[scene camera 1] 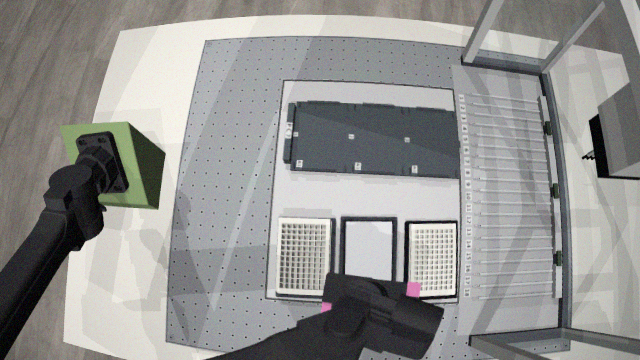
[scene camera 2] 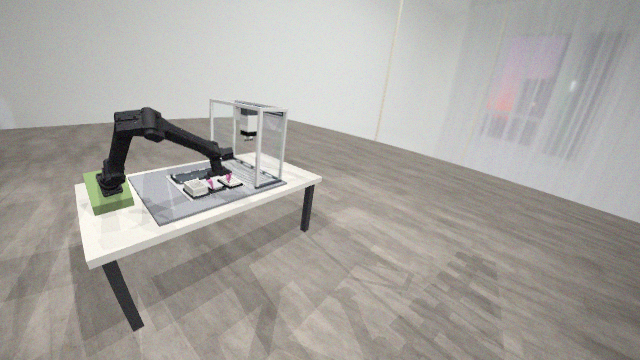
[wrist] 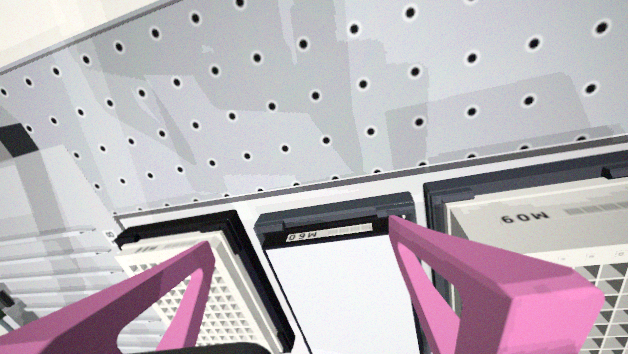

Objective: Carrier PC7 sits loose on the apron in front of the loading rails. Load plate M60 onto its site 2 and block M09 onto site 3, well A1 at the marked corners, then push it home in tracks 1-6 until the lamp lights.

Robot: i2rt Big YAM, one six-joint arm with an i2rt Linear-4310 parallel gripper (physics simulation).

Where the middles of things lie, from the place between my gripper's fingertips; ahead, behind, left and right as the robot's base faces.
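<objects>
The white plate in black frame (scene camera 1: 367, 244) sits 70 mm to the left of my hand, 10 mm behind it and 20 mm below it; going by their middles, it is the nearest to my hand of the things named here. Measured from my hand, the dark carrier (scene camera 1: 321, 136) is 290 mm to the left, 10 mm ahead and 20 mm below, and the frame with hanging unit (scene camera 1: 607, 128) is 350 mm ahead, 340 mm above and 180 mm to the left. Of the things named here, the frame with hanging unit is the farthest from my hand, going by their middles.
</objects>
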